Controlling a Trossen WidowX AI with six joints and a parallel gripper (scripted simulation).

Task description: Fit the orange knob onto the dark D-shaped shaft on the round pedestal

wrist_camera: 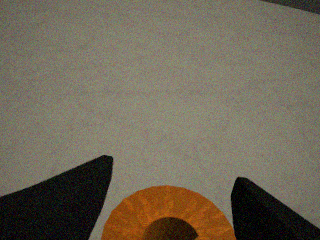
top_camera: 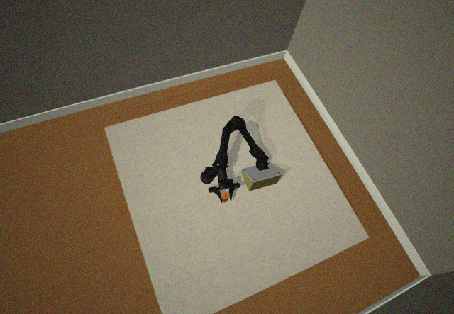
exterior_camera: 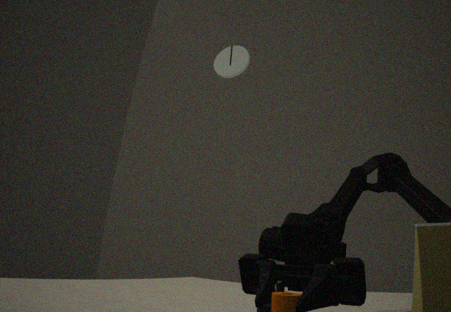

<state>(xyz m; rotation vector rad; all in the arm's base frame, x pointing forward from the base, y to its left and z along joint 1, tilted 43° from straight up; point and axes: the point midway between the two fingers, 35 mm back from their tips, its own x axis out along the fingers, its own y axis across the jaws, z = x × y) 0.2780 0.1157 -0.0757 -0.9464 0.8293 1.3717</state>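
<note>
The round dark pedestal lies 19 cm to the right of my gripper tip, 7 cm ahead of it and 2 cm below it. Round my gripper tip: orange knob: 3 cm to the right, 1 cm below.
</note>
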